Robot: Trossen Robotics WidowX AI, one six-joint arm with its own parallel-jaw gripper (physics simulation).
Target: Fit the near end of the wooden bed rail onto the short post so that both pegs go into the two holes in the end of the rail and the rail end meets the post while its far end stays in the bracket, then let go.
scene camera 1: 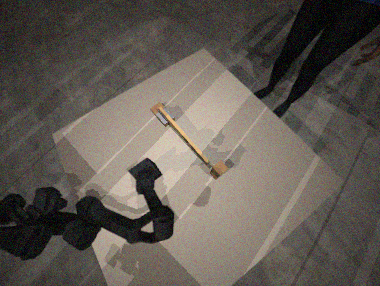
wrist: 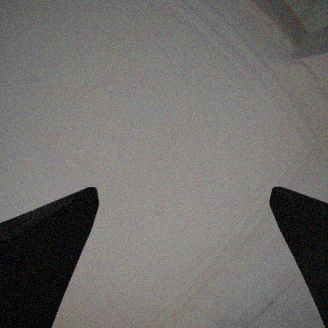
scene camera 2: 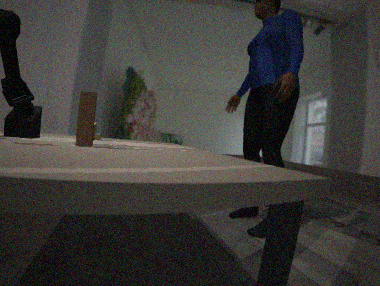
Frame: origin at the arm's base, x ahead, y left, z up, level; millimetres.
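Seen in the pictures: gripper, between the fingertips: [wrist: 185, 196]; arm's base, origin of its link: [scene camera 1: 147, 172] [scene camera 2: 25, 113].
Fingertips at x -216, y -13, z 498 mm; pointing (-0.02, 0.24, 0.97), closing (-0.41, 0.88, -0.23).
Pixels of each thing's top centre, then the offset from my fingertips to it. "*": a spot on its surface instead. Level surfaces: height alone.
- wooden post, a spot on its surface: [scene camera 1: 220, 168] * dx +481, dy -234, dz -419 mm
- brown upright block, centre of its top: [scene camera 2: 89, 93] [scene camera 1: 219, 166] dx +484, dy -226, dz -419 mm
- pale table, height of its surface: dz -599 mm
The wooden bed rail [scene camera 1: 187, 137] is a thin light strip running diagonally across the table. One end is by a wooden block with a grey bracket [scene camera 1: 163, 118]. The other end is at or very close to a wooden post [scene camera 1: 220, 168], a brown upright block [scene camera 2: 86, 119] in scene camera 2. Pegs and holes are too small to make out, and whether that end meets the post cannot be told. My gripper [scene camera 1: 145, 170] [scene camera 2: 22, 122] [wrist: 185, 196] is open and empty, apart from the rail, on its arm side. Rail and post cannot be made out in the wrist view.
The pale table [scene camera 1: 280, 170] [scene camera 2: 200, 167] carries light stripes and shadows. A person in blue and black [scene camera 1: 312, 47] [scene camera 2: 272, 80] stands beyond its edge. My black arm [scene camera 1: 115, 222] reaches in from the left. A blurred grey-brown shape [wrist: 287, 22] shows at the wrist view's upper right.
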